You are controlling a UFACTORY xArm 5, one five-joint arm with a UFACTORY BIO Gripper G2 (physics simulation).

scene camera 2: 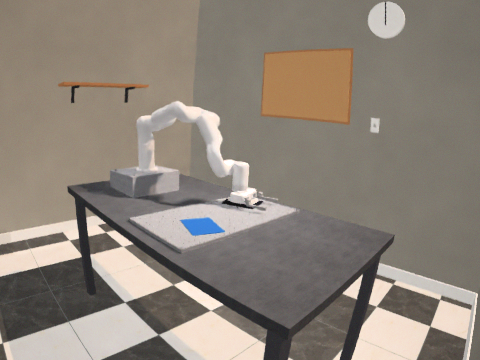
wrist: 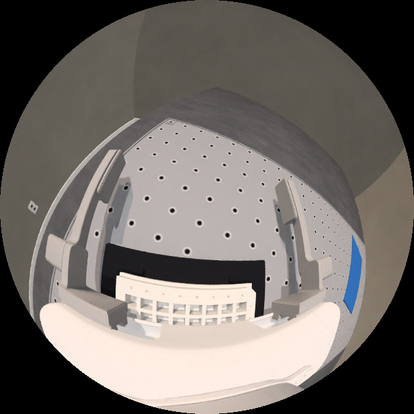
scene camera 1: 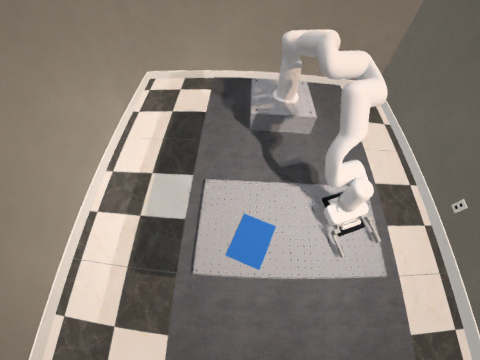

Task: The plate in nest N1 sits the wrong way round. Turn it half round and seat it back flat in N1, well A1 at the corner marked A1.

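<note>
The white well plate sits in the black nest near the right end of the perforated board. My gripper is open and empty, low over the board. Its body covers most of the plate, and its fingertips reach past the nest's far end. In the wrist view the plate's end rows of wells show between the finger bases, with gaps on both sides. The marks on its rim are too small to read. The nest's A1 label does not show.
The grey perforated board lies on the dark table. A flat blue rectangle lies at the board's other end. The arm's base block stands behind the board.
</note>
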